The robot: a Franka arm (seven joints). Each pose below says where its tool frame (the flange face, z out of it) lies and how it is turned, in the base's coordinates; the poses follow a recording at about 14 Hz.
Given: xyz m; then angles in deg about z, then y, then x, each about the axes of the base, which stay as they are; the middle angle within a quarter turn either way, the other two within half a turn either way.
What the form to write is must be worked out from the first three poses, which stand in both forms.
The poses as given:
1: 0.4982, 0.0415, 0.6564, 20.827, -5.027, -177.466
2: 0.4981, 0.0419, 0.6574, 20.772, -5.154, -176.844
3: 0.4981, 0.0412, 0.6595, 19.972, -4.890, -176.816
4: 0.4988, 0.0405, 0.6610, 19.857, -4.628, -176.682
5: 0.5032, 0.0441, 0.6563, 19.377, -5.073, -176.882
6: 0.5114, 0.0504, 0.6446, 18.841, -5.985, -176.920
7: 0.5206, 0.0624, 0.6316, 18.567, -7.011, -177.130
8: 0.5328, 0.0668, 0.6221, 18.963, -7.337, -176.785
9: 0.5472, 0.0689, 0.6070, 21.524, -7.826, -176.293
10: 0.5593, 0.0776, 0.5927, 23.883, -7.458, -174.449
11: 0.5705, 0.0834, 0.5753, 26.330, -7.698, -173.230
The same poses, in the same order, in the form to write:
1: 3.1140, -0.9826, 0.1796, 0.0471, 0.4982, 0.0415, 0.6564
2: 3.1037, -0.9826, 0.1788, 0.0492, 0.4981, 0.0419, 0.6574
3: 3.1017, -0.9840, 0.1720, 0.0468, 0.4981, 0.0412, 0.6595
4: 3.0985, -0.9842, 0.1711, 0.0448, 0.4988, 0.0405, 0.6610
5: 3.1029, -0.9848, 0.1669, 0.0482, 0.5032, 0.0441, 0.6563
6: 3.1057, -0.9852, 0.1620, 0.0559, 0.5114, 0.0504, 0.6446
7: 3.1120, -0.9851, 0.1595, 0.0644, 0.5206, 0.0624, 0.6316
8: 3.1074, -0.9844, 0.1626, 0.0677, 0.5328, 0.0668, 0.6221
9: 3.1037, -0.9802, 0.1841, 0.0730, 0.5472, 0.0689, 0.6070
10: 3.0739, -0.9764, 0.2033, 0.0736, 0.5593, 0.0776, 0.5927
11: 3.0574, -0.9716, 0.2232, 0.0787, 0.5705, 0.0834, 0.5753
